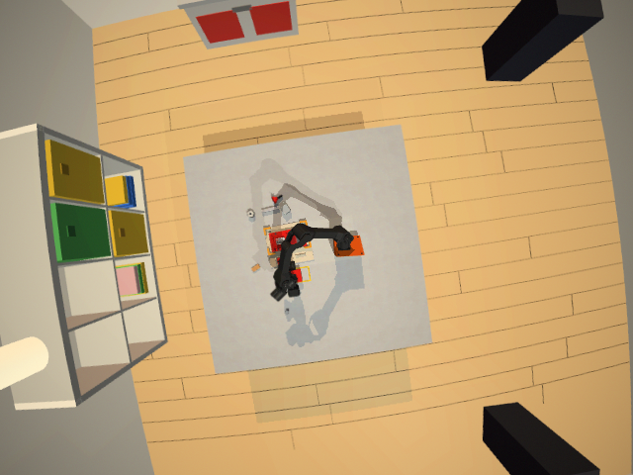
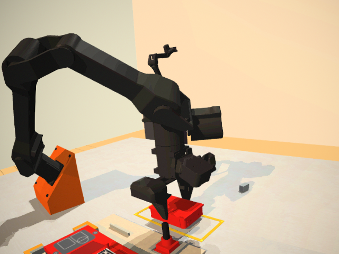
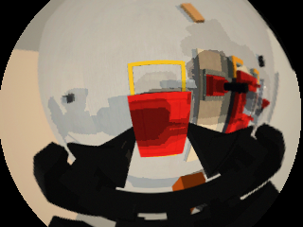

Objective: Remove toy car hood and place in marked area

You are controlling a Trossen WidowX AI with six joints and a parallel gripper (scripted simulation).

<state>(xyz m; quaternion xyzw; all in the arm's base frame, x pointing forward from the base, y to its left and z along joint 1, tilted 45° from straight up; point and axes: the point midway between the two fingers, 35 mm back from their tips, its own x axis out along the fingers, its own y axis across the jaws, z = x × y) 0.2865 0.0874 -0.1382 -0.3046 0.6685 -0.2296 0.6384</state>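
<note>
Now: the black upright peg 70 mm ahead of my gripper tip, 90 mm to the right of it and 20 mm above it. The rest, counted from my gripper tip: hood 10 mm above; then white wheel 220 mm ahead, 370 mm to the right, 10 mm below.
</note>
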